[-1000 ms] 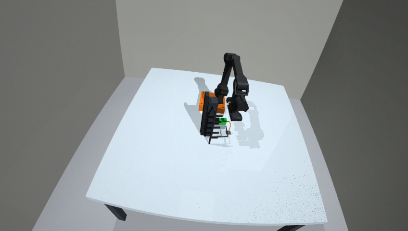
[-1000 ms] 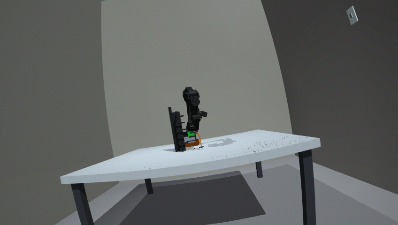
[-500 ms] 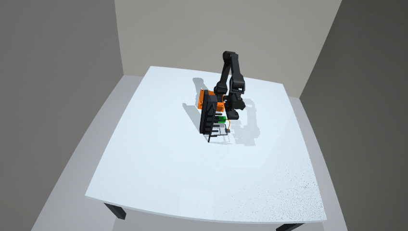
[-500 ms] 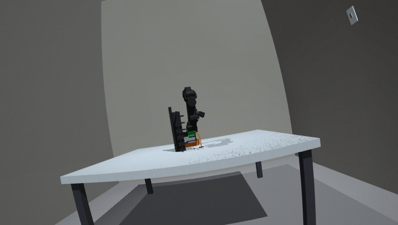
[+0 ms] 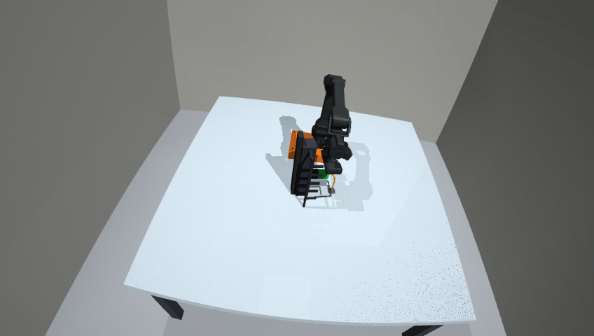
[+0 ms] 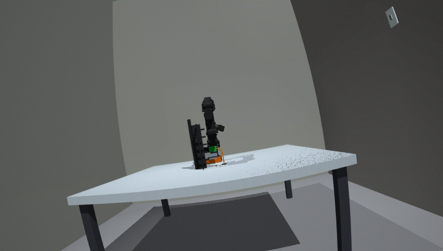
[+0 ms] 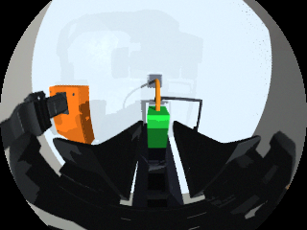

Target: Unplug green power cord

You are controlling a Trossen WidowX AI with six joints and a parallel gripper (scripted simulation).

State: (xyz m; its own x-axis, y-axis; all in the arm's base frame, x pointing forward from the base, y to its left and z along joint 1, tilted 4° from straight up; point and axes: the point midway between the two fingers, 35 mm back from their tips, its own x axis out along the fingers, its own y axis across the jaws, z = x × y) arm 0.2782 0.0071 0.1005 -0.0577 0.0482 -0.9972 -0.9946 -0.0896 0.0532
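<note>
The green plug is 30 mm to the right of my gripper tip, 10 mm below it and 10 mm ahead of it.
</note>
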